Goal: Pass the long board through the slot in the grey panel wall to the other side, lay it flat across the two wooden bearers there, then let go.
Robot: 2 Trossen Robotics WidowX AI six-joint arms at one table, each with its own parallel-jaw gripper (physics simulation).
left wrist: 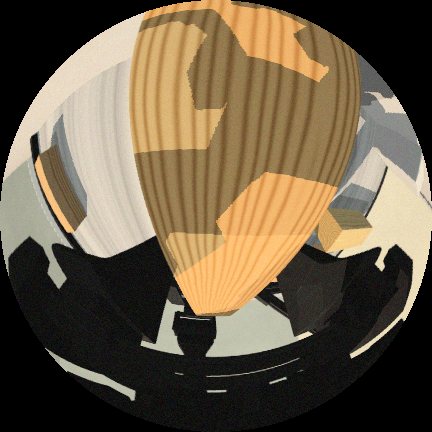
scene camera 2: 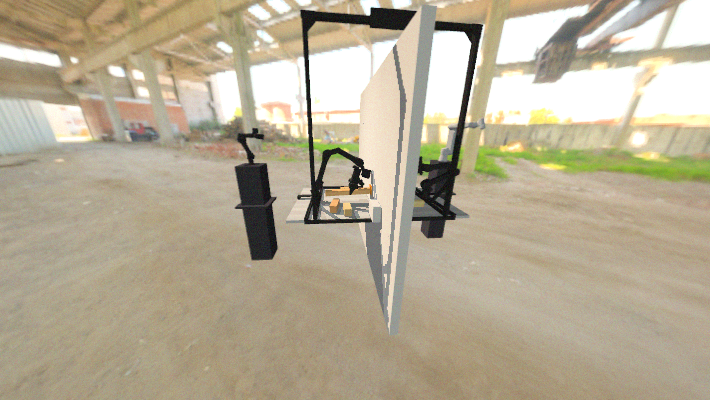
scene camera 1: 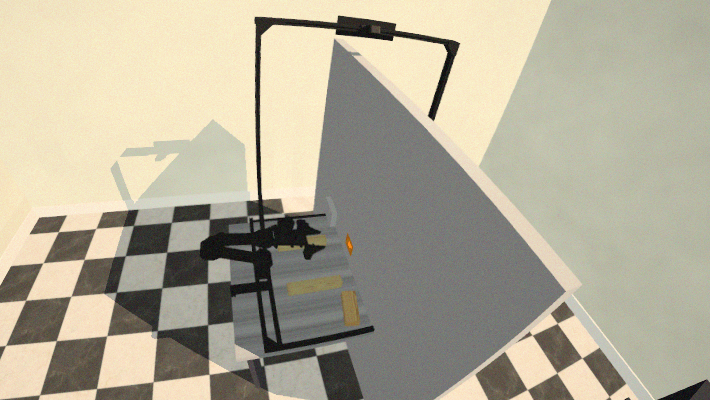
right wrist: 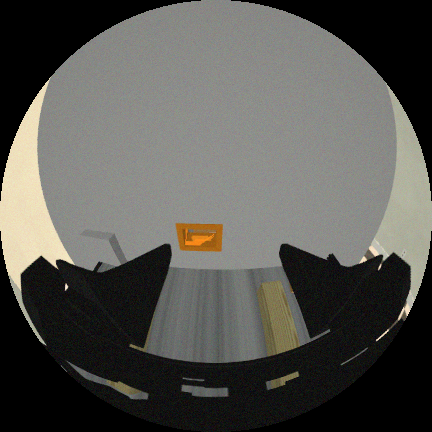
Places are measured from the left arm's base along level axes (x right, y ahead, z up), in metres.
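Where they show: left gripper, between the fingertips: (left wrist: 224, 232) (scene camera 2: 349, 193); right gripper, between the fingertips: (scene camera 1: 323, 239) (right wrist: 227, 250); right arm's base, origin of its link: (scene camera 2: 425, 196) (scene camera 1: 262, 273).
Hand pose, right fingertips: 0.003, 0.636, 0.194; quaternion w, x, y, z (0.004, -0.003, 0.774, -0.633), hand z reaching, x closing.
Note:
Things, the pixels of their centre, and the offset from my right fingertips, as dx, dy, dz. "pt": a spot on its surface instead.
- long striped board, middle of its body: (left wrist: 223, 265) (scene camera 2: 347, 191) +0.034, -0.384, -0.128
- orange-framed slot, a spot on its surface: (right wrist: 219, 240) pt -0.002, -0.152, -0.116
- second bearer, middle of its body: (right wrist: 280, 338) (scene camera 1: 314, 285) -0.110, +0.049, -0.191
- wooden block, middle of its body: (scene camera 1: 350, 308) -0.257, -0.080, -0.194
- pale bracket, a spot on its surface: (scene camera 2: 376, 212) pt +0.412, -0.232, -0.151
My left gripper (scene camera 2: 353, 190) (left wrist: 224, 232) is shut on the long striped board (scene camera 2: 341, 191) (left wrist: 240, 125). The board looks about level above the table, its front end at the orange-framed slot (scene camera 1: 347, 238) (right wrist: 219, 240); how far it reaches in cannot be told. The slot is low in the grey panel wall (scene camera 1: 425, 225) (scene camera 2: 385, 125) (right wrist: 215, 125). On the other side, my right gripper (scene camera 1: 321, 239) (right wrist: 227, 250) is open and empty, facing the wall above one bearer (scene camera 1: 288, 247). The second bearer (scene camera 1: 314, 285) (right wrist: 279, 320) lies roughly parallel. Neither bearer carries the board.
A wooden block (scene camera 1: 350, 308) lies by the wall on the bearers' side. Two blocks (scene camera 2: 334, 205) (scene camera 2: 347, 209) lie on the left arm's side. A pale bracket (scene camera 2: 376, 212) stands at the wall. A black gantry frame (scene camera 1: 258, 125) (scene camera 2: 308, 100) surrounds the table.

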